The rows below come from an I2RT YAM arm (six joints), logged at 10 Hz.
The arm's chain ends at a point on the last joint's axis. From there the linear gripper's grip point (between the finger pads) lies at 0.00 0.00 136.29 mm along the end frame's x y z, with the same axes.
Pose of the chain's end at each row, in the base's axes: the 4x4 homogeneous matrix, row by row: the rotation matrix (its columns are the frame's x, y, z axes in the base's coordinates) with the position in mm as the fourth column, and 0 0 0 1 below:
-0.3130 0.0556 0.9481 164.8; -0.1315 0.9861 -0.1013 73.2; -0.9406 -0.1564 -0.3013 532.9; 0 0 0 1
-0.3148 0.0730 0.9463 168.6; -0.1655 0.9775 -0.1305 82.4; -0.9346 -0.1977 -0.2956 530.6; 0 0 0 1
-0.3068 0.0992 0.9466 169.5; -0.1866 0.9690 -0.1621 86.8; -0.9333 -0.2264 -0.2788 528.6; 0 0 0 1
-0.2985 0.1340 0.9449 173.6; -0.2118 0.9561 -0.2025 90.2; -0.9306 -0.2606 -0.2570 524.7; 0 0 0 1
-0.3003 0.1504 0.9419 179.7; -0.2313 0.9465 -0.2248 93.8; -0.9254 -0.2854 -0.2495 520.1; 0 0 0 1
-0.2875 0.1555 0.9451 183.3; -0.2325 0.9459 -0.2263 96.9; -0.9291 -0.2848 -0.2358 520.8; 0 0 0 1
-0.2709 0.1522 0.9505 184.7; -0.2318 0.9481 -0.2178 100.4; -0.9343 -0.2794 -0.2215 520.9; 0 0 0 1
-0.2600 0.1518 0.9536 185.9; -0.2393 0.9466 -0.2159 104.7; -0.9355 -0.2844 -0.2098 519.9; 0 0 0 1
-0.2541 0.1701 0.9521 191.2; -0.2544 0.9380 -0.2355 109.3; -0.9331 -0.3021 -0.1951 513.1; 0 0 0 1
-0.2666 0.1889 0.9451 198.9; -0.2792 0.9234 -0.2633 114.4; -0.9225 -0.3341 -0.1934 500.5; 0 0 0 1
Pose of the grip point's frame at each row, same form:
-0.3130 0.0556 0.9481 294.0; -0.1315 0.9861 -0.1013 59.4; -0.9406 -0.1564 -0.3013 491.8; 0 0 0 1
-0.3148 0.0730 0.9463 297.6; -0.1655 0.9775 -0.1305 64.6; -0.9346 -0.1977 -0.2956 490.3; 0 0 0 1
-0.3068 0.0992 0.9466 298.5; -0.1866 0.9690 -0.1621 64.7; -0.9333 -0.2264 -0.2788 490.6; 0 0 0 1
-0.2985 0.1340 0.9449 302.4; -0.2118 0.9561 -0.2025 62.6; -0.9306 -0.2606 -0.2570 489.7; 0 0 0 1
-0.3003 0.1504 0.9419 308.1; -0.2313 0.9465 -0.2248 63.2; -0.9254 -0.2854 -0.2495 486.1; 0 0 0 1
-0.2875 0.1555 0.9451 312.1; -0.2325 0.9459 -0.2263 66.1; -0.9291 -0.2848 -0.2358 488.7; 0 0 0 1
-0.2709 0.1522 0.9505 314.2; -0.2318 0.9481 -0.2178 70.7; -0.9343 -0.2794 -0.2215 490.7; 0 0 0 1
-0.2600 0.1518 0.9536 315.9; -0.2393 0.9466 -0.2159 75.3; -0.9355 -0.2844 -0.2098 491.3; 0 0 0 1
-0.2541 0.1701 0.9521 321.0; -0.2544 0.9380 -0.2355 77.2; -0.9331 -0.3021 -0.1951 486.5; 0 0 0 1
-0.2666 0.1889 0.9451 327.7; -0.2792 0.9234 -0.2633 78.5; -0.9225 -0.3341 -0.1934 474.1; 0 0 0 1

